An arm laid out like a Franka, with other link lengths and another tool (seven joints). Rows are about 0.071 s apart.
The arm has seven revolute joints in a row. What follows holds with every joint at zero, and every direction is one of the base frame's. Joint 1 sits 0.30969 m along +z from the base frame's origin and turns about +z. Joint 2 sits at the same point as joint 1 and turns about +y. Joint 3 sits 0.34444 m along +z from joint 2 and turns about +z. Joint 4 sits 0.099 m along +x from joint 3 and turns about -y. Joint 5 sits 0.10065 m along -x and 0.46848 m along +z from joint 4 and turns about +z. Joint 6 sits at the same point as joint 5 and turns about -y. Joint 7 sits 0.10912 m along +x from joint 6 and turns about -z. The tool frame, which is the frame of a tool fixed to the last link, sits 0.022 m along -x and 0.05 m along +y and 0.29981 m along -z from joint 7; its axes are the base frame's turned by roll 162.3, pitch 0 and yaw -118.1 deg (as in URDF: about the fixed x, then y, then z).
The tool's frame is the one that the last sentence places.
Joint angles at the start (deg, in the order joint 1, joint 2, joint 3, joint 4, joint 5, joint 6, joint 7): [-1.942, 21.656, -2.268, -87.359, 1.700, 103.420, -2.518]
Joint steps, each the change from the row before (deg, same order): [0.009, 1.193, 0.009, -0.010, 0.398, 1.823, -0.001]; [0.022, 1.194, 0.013, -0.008, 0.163, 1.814, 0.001]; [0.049, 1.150, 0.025, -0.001, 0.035, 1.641, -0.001]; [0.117, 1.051, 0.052, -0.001, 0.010, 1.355, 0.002]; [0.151, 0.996, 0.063, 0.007, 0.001, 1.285, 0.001]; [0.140, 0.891, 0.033, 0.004, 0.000, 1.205, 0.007]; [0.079, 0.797, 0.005, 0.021, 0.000, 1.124, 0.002]
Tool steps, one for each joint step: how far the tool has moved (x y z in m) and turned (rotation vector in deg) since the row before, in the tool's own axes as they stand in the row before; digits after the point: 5 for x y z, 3 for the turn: [-0.00562, -0.01114, 0.00994, 0.417, -0.573, -0.073]; [-0.00449, -0.01120, 0.01034, 0.509, -0.352, -0.069]; [-0.00383, -0.01005, 0.01058, 0.449, -0.176, -0.093]; [-0.00410, -0.00772, 0.01054, 0.284, -0.057, -0.160]; [-0.00439, -0.00678, 0.01019, 0.277, -0.037, -0.206]; [-0.00374, -0.00622, 0.00907, 0.300, -0.055, -0.168]; [-0.00260, -0.00610, 0.00773, 0.331, -0.089, -0.097]
